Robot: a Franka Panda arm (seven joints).
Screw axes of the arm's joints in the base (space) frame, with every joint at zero. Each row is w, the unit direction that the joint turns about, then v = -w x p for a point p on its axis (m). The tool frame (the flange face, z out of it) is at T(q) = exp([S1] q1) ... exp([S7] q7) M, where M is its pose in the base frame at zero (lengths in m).
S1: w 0 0 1 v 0 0 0
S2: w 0 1 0 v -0.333 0 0
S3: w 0 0 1 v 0 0 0
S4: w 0 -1 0 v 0.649 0 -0.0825
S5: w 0 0 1 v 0 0 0
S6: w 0 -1 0 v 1.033 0 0
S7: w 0 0 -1 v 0 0.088 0
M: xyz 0.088 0 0.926 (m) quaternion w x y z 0 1 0 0
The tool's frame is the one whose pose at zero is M.
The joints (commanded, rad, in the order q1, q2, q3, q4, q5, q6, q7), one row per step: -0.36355 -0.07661 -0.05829 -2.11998 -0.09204 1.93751 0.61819; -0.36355 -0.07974 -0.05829 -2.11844 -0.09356 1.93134 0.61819; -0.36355 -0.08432 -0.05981 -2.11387 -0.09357 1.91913 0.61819; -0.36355 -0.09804 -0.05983 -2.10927 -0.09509 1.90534 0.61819; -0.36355 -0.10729 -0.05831 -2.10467 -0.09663 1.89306 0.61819; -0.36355 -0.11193 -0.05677 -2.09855 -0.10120 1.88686 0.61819; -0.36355 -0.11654 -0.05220 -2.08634 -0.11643 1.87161 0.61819; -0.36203 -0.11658 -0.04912 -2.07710 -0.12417 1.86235 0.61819; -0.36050 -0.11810 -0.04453 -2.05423 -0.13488 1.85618 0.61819; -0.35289 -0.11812 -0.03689 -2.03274 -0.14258 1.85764 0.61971; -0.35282 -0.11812 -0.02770 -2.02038 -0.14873 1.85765 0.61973; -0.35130 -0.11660 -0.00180 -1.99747 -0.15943 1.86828 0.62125; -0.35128 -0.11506 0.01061 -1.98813 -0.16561 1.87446 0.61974; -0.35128 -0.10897 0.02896 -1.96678 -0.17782 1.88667 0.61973; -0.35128 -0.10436 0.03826 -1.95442 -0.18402 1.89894 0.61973; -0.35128 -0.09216 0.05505 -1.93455 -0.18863 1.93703 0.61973
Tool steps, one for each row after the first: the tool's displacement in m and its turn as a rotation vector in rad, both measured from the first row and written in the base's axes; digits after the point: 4 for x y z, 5 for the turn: -0.0007 0.0001 0.0018 -0.00070 0.00193 0.00020; -0.0020 -0.0004 0.0053 0.00043 0.00475 -0.00229; -0.0041 0.0002 0.0134 -0.00246 0.00104 -0.00278; -0.0054 0.0013 0.0193 -0.00449 0.00018 -0.00164; -0.0053 0.0016 0.0240 -0.01032 -0.00227 0.00120; -0.0049 0.0025 0.0310 -0.02462 0.00218 0.01031; -0.0035 0.0037 0.0347 -0.03192 0.00521 0.01687; 0.0003 0.0044 0.0457 -0.04915 -0.00735 0.02583; 0.0068 0.0096 0.0560 -0.06581 -0.02578 0.04188; 0.0105 0.0130 0.0620 -0.07690 -0.03484 0.05290; 0.0204 0.0242 0.0732 -0.10046 -0.06085 0.08292; 0.0249 0.0294 0.0774 -0.11164 -0.07168 0.09939; 0.0332 0.0364 0.0857 -0.13303 -0.09347 0.12281; 0.0385 0.0398 0.0904 -0.14550 -0.11045 0.13544; 0.0499 0.0465 0.0971 -0.16393 -0.15289 0.15834
